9 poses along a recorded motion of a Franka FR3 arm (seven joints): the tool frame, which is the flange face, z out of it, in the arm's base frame.
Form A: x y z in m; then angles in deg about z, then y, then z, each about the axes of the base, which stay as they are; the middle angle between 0 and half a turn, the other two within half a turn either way.
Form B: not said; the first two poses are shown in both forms.
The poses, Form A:
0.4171 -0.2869 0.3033 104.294 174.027 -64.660
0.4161 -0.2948 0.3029 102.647 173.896 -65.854
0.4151 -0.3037 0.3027 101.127 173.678 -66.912
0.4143 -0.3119 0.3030 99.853 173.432 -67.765
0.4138 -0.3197 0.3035 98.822 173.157 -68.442
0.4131 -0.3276 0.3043 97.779 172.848 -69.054
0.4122 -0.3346 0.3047 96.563 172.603 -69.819
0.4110 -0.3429 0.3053 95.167 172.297 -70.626
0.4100 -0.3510 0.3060 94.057 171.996 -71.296
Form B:
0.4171 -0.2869 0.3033 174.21 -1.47 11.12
0.4161 -0.2948 0.3029 174.04 -1.33 11.57
0.4151 -0.3037 0.3027 173.80 -1.22 12.03
0.4143 -0.3119 0.3030 173.53 -1.12 12.45
0.4138 -0.3197 0.3035 173.24 -1.05 12.80
0.4131 -0.3276 0.3043 172.91 -0.97 13.23
0.4122 -0.3346 0.3047 172.65 -0.84 13.67
0.4110 -0.3429 0.3053 172.33 -0.69 14.25
0.4100 -0.3510 0.3060 172.02 -0.56 14.69

